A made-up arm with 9 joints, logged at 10 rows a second.
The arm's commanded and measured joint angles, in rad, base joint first. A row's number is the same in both.
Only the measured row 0 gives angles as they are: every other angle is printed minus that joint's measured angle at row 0.
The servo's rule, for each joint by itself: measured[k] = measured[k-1] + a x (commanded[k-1-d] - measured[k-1]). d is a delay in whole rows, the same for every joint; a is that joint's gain. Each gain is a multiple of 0.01, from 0.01 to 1. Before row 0 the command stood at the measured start. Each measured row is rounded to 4 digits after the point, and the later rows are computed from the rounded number. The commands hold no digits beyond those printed.
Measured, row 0:
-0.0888, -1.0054, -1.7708, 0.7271, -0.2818, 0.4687, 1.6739, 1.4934, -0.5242
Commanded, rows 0 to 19:
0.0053, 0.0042, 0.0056, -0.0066, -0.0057, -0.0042, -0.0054, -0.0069, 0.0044
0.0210, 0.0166, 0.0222, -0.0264, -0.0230, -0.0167, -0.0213, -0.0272, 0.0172
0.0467, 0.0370, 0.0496, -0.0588, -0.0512, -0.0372, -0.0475, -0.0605, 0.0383
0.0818, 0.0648, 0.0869, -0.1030, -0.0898, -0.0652, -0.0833, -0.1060, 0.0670
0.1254, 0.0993, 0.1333, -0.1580, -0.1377, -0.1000, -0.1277, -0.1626, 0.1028
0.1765, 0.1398, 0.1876, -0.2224, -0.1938, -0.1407, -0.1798, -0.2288, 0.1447
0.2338, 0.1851, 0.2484, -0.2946, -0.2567, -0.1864, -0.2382, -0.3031, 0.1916
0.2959, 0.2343, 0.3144, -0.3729, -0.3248, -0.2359, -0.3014, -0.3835, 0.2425
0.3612, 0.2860, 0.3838, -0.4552, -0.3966, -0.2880, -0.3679, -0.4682, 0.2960
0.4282, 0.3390, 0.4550, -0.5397, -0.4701, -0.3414, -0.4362, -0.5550, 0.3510
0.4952, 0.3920, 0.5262, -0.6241, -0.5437, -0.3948, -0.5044, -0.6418, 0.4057
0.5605, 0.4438, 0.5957, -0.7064, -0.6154, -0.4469, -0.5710, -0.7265, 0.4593
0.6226, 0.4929, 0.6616, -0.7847, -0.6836, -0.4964, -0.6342, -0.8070, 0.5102
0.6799, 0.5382, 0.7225, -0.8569, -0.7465, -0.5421, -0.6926, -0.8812, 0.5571
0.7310, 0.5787, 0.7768, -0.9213, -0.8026, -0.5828, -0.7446, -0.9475, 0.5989
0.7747, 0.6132, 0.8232, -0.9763, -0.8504, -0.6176, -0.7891, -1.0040, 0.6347
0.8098, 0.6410, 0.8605, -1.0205, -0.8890, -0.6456, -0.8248, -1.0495, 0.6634
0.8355, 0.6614, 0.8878, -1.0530, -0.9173, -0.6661, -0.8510, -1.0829, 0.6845
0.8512, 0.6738, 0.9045, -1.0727, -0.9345, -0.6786, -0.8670, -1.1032, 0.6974
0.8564, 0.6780, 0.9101, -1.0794, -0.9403, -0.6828, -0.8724, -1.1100, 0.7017
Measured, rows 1 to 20:
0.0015, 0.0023, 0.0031, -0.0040, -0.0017, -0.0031, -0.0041, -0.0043, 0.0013
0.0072, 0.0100, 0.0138, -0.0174, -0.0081, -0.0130, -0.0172, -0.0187, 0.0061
0.0187, 0.0246, 0.0338, -0.0422, -0.0210, -0.0307, -0.0402, -0.0450, 0.0158
0.0370, 0.0463, 0.0635, -0.0787, -0.0416, -0.0559, -0.0730, -0.0834, 0.0312
0.0626, 0.0749, 0.1026, -0.1263, -0.0704, -0.0881, -0.1146, -0.1333, 0.0527
0.0956, 0.1099, 0.1502, -0.1840, -0.1074, -0.1265, -0.1642, -0.1935, 0.0803
0.1357, 0.1505, 0.2052, -0.2504, -0.1522, -0.1702, -0.2204, -0.2625, 0.1137
0.1822, 0.1958, 0.2664, -0.3239, -0.2040, -0.2182, -0.2820, -0.3387, 0.1523
0.2341, 0.2445, 0.3321, -0.4027, -0.2618, -0.2692, -0.3473, -0.4203, 0.1954
0.2904, 0.2955, 0.4009, -0.4849, -0.3243, -0.3219, -0.4149, -0.5052, 0.2421
0.3498, 0.3476, 0.4711, -0.5684, -0.3901, -0.3751, -0.4829, -0.5913, 0.2912
0.4109, 0.3995, 0.5409, -0.6512, -0.4577, -0.4275, -0.5499, -0.6765, 0.3416
0.4723, 0.4499, 0.6085, -0.7313, -0.5255, -0.4778, -0.6140, -0.7587, 0.3922
0.5325, 0.4976, 0.6723, -0.8067, -0.5918, -0.5247, -0.6737, -0.8359, 0.4417
0.5901, 0.5414, 0.7308, -0.8755, -0.6550, -0.5671, -0.7276, -0.9062, 0.4889
0.6436, 0.5802, 0.7825, -0.9360, -0.7136, -0.6040, -0.7743, -0.9678, 0.5326
0.6918, 0.6130, 0.8262, -0.9867, -0.7662, -0.6344, -0.8127, -1.0193, 0.5718
0.7335, 0.6391, 0.8607, -1.0265, -0.8115, -0.6575, -0.8418, -1.0594, 0.6056
0.7676, 0.6578, 0.8852, -1.0542, -0.8484, -0.6729, -0.8610, -1.0870, 0.6331
0.7934, 0.6687, 0.8991, -1.0693, -0.8760, -0.6801, -0.8697, -1.1015, 0.6537
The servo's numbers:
d 0
a 0.29 0.54 0.56 0.60 0.30 0.73 0.76 0.63 0.30

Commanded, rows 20 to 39:
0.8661, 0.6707, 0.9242, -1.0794, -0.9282, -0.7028, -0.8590, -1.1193, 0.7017
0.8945, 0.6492, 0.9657, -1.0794, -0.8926, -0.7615, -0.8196, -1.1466, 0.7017
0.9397, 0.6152, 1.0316, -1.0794, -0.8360, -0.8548, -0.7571, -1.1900, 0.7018
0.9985, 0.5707, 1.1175, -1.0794, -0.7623, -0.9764, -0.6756, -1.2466, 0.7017
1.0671, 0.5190, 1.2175, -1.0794, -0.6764, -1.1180, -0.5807, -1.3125, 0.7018
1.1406, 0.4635, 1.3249, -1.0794, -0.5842, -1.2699, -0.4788, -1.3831, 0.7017
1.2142, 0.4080, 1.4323, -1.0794, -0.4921, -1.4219, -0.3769, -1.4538, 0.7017
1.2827, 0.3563, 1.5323, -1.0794, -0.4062, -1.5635, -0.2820, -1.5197, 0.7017
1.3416, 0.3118, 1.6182, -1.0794, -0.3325, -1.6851, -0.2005, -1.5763, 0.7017
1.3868, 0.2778, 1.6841, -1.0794, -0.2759, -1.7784, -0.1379, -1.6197, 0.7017
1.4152, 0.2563, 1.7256, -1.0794, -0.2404, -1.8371, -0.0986, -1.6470, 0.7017
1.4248, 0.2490, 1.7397, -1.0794, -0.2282, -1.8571, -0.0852, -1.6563, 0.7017
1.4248, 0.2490, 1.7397, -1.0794, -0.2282, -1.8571, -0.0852, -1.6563, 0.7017
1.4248, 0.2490, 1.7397, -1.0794, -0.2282, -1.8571, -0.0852, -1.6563, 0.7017
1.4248, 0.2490, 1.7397, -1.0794, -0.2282, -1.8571, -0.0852, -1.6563, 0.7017
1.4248, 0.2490, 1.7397, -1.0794, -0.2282, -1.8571, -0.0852, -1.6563, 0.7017
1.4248, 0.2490, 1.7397, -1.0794, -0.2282, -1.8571, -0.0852, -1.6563, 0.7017
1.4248, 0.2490, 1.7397, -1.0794, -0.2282, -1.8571, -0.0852, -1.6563, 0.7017
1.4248, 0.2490, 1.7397, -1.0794, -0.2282, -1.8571, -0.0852, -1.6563, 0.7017
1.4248, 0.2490, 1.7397, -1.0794, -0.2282, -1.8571, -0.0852, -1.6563, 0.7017
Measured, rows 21 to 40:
0.8145, 0.6698, 0.9132, -1.0754, -0.8917, -0.6967, -0.8616, -1.1127, 0.6681
0.8377, 0.6587, 0.9426, -1.0778, -0.8920, -0.7440, -0.8297, -1.1341, 0.6782
0.8673, 0.6352, 0.9924, -1.0788, -0.8752, -0.8249, -0.7745, -1.1693, 0.6853
0.9053, 0.6004, 1.0625, -1.0792, -0.8413, -0.9355, -0.6993, -1.2180, 0.6902
0.9522, 0.5564, 1.1493, -1.0793, -0.7918, -1.0687, -0.6092, -1.2775, 0.6937
1.0068, 0.5062, 1.2476, -1.0794, -0.7295, -1.2156, -0.5101, -1.3440, 0.6961
1.0669, 0.4532, 1.3510, -1.0794, -0.6583, -1.3662, -0.4089, -1.4132, 0.6978
1.1295, 0.4009, 1.4525, -1.0794, -0.5827, -1.5102, -0.3125, -1.4803, 0.6990
1.1910, 0.3528, 1.5453, -1.0794, -0.5076, -1.6379, -0.2274, -1.5408, 0.6998
1.2478, 0.3123, 1.6230, -1.0794, -0.4381, -1.7405, -0.1594, -1.5905, 0.7004
1.2963, 0.2821, 1.6805, -1.0794, -0.3788, -1.8110, -0.1132, -1.6261, 0.7008
1.3336, 0.2642, 1.7137, -1.0794, -0.3336, -1.8447, -0.0919, -1.6451, 0.7011
1.3600, 0.2560, 1.7283, -1.0794, -0.3020, -1.8538, -0.0868, -1.6522, 0.7013
1.3788, 0.2522, 1.7347, -1.0794, -0.2799, -1.8562, -0.0856, -1.6548, 0.7014
1.3921, 0.2505, 1.7375, -1.0794, -0.2644, -1.8569, -0.0853, -1.6557, 0.7015
1.4016, 0.2497, 1.7387, -1.0794, -0.2535, -1.8570, -0.0852, -1.6561, 0.7016
1.4083, 0.2493, 1.7393, -1.0794, -0.2459, -1.8571, -0.0852, -1.6562, 0.7016
1.4131, 0.2491, 1.7395, -1.0794, -0.2406, -1.8571, -0.0852, -1.6563, 0.7016
1.4165, 0.2490, 1.7396, -1.0794, -0.2369, -1.8571, -0.0852, -1.6563, 0.7016
1.4189, 0.2490, 1.7397, -1.0794, -0.2343, -1.8571, -0.0852, -1.6563, 0.7016

